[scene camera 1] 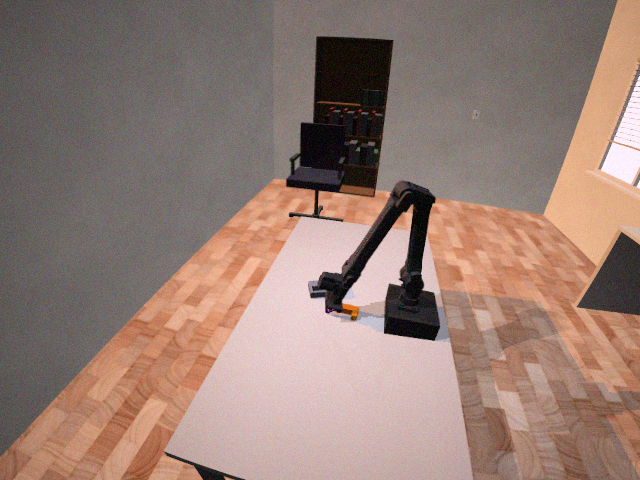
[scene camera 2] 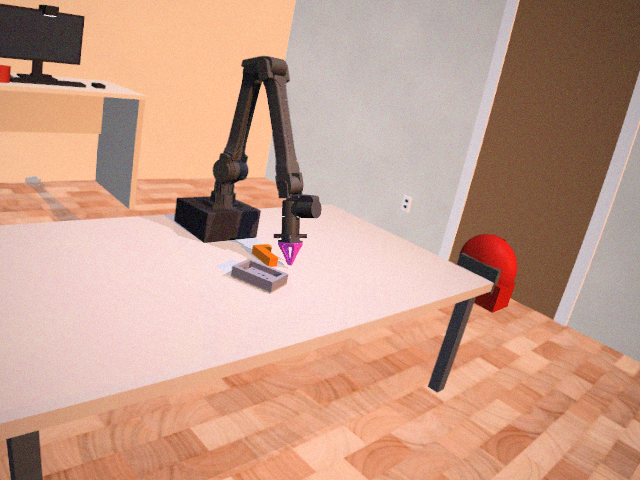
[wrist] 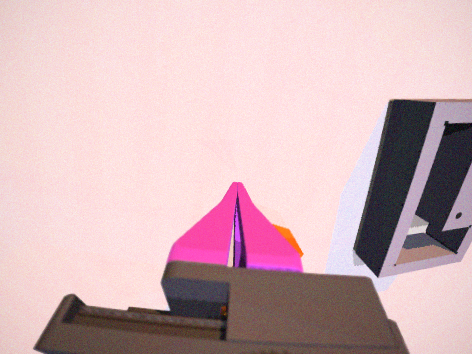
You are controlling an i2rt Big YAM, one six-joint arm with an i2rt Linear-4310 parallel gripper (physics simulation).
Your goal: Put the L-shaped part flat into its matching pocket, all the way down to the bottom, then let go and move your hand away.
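Frame: origin at the arm's base, x ahead, y left, z up, level; millimetres.
Where they show: gripper, fingertip midpoint: (scene camera 1: 326,312) (scene camera 2: 289,265) (wrist: 236,188); arm's base at its link origin: (scene camera 1: 407,302) (scene camera 2: 222,205).
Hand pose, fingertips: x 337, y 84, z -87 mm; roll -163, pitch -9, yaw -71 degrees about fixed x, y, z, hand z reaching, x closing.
Note:
Things, the pixels of their top centre, and the offset from my fingertips. Level surfaces: height alone.
- orange L-shaped part at its top centre: (wrist: 236,296) (scene camera 2: 269,250) (scene camera 1: 345,308) dx -79, dy -33, dz +19 mm
- grey block at its top centre: (wrist: 454,201) (scene camera 2: 260,269) (scene camera 1: 323,285) dx +58, dy -149, dz +26 mm
- white table at its surface level: dz -11 mm
The orange L-shaped part (scene camera 1: 349,310) (scene camera 2: 265,255) (wrist: 288,240) lies on the table beside the grey block with the pocket; in the wrist view most of it is hidden behind the gripper. The grey block (scene camera 1: 316,294) (scene camera 2: 251,279) (wrist: 394,165) stands on the table with its open pocket facing up, at the right edge of the wrist view. My gripper (scene camera 2: 290,264) (wrist: 236,188) points down with its pink fingertips together, shut and holding nothing. In the second scene view it is just right of the orange part. In the first scene view the arm partly covers the fingers, the part and the block.
The arm's black base (scene camera 1: 411,315) (scene camera 2: 217,221) stands on the white table (scene camera 1: 330,392) (scene camera 2: 129,310), behind the part in the second scene view. An office chair (scene camera 1: 316,178) and a bookshelf stand beyond the table's far end. A desk with a monitor (scene camera 2: 41,36) is at the back left.

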